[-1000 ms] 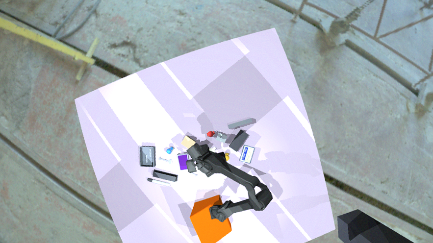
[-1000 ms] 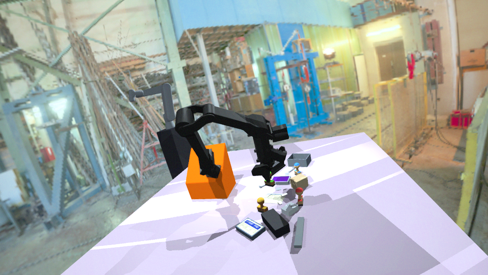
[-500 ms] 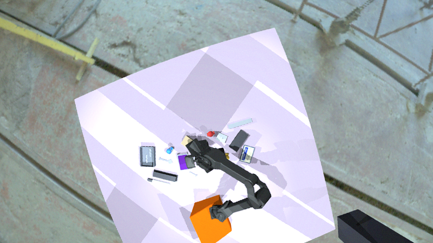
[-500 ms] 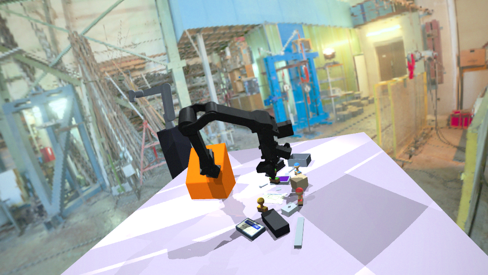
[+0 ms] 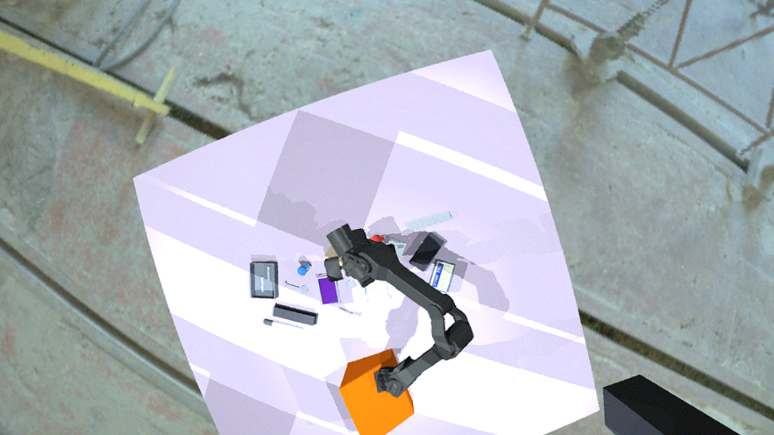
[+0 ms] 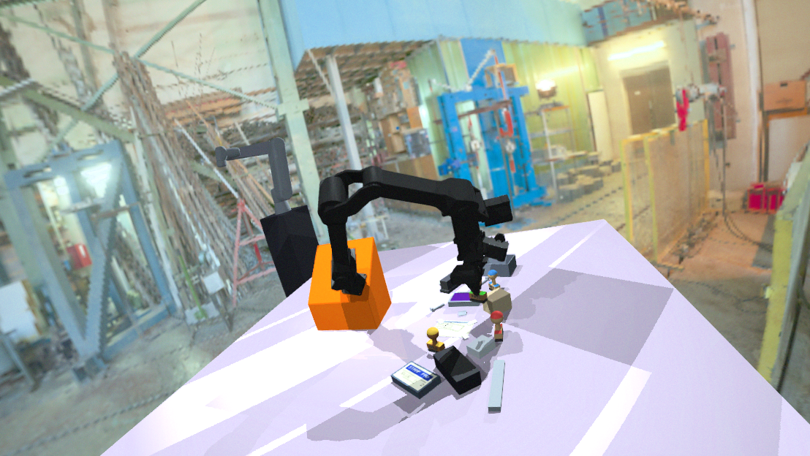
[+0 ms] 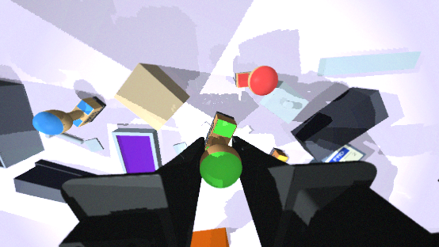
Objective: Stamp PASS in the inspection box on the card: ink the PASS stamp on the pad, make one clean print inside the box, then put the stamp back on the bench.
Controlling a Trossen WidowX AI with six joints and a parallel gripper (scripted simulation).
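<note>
Right now my gripper tip is 80 mm above the red-knobbed stamp, 50 mm to the left of it and 50 mm short of it. From my gripper tip the other things lie so: tan block 80 mm to the left, 70 mm below, 20 mm ahead; then card 100 mm below, 80 mm behind, 10 mm to the right; then green-knobbed stamp right at my gripper tip.
</note>
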